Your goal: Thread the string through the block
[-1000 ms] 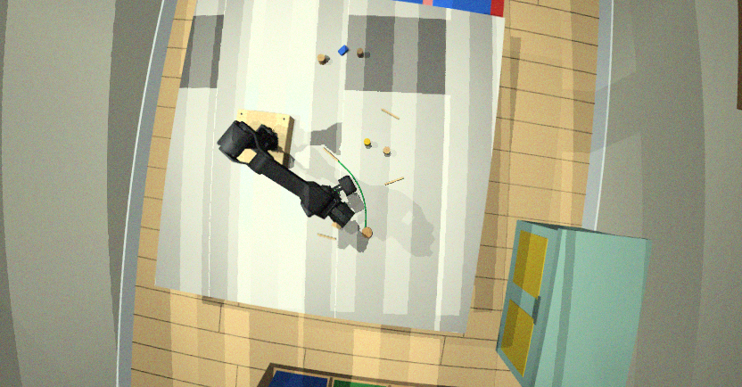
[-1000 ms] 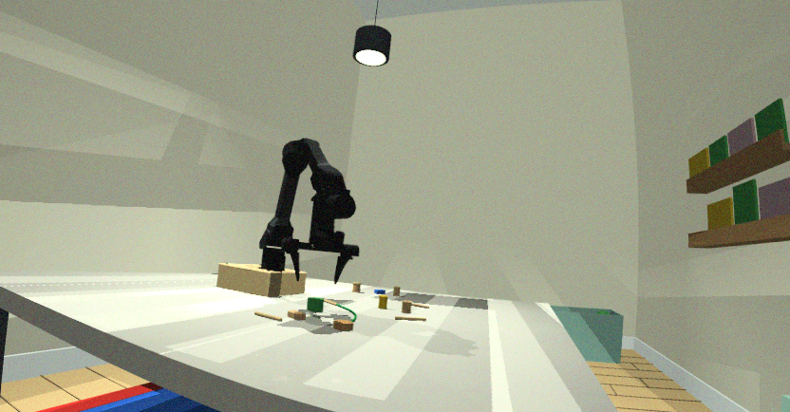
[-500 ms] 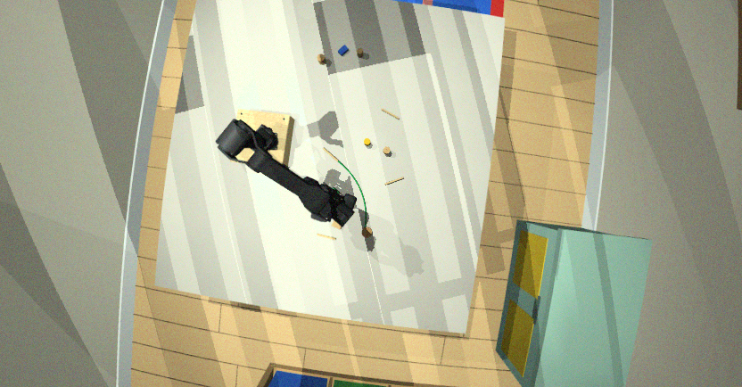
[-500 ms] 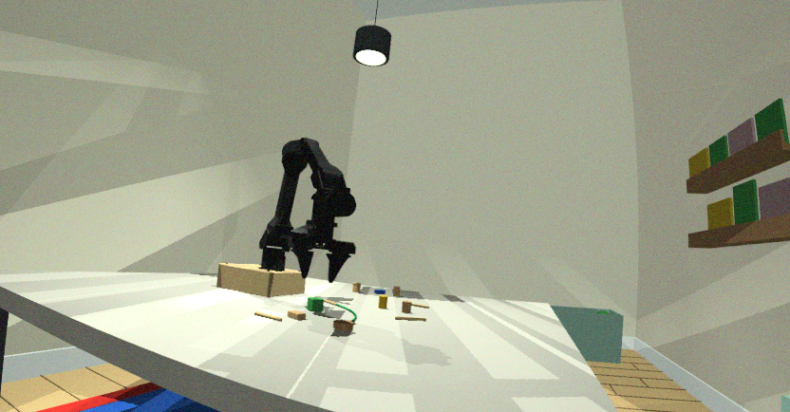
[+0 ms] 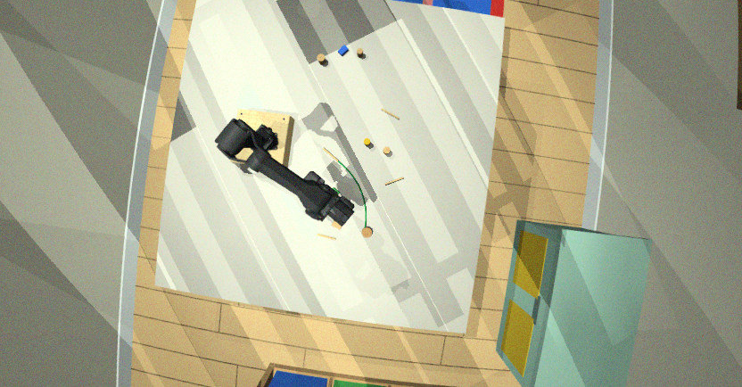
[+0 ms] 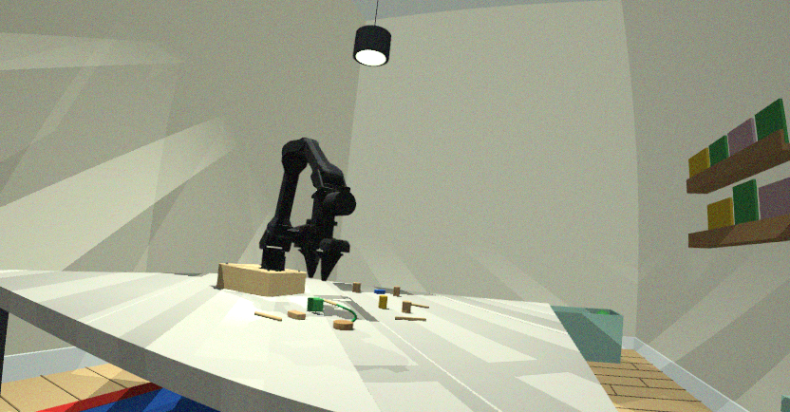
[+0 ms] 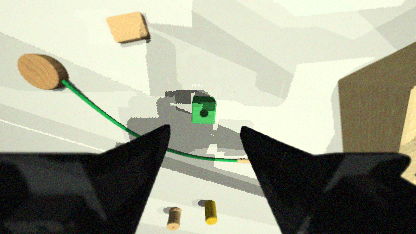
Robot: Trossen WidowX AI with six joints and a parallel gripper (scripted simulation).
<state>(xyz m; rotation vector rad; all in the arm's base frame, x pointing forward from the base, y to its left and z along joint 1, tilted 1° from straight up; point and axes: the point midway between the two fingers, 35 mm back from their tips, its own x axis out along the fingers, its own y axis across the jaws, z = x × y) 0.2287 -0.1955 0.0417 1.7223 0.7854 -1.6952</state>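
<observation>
Right now the green block is 6 cm below my gripper tip. From my gripper tip the other things lie so: yellow cylinder 19 cm to the left, 13 cm ahead, 6 cm below; wooden block 12 cm to the right, 7 cm below, 1 cm ahead; round wooden button 15 cm to the right, 12 cm ahead, 7 cm below.
</observation>
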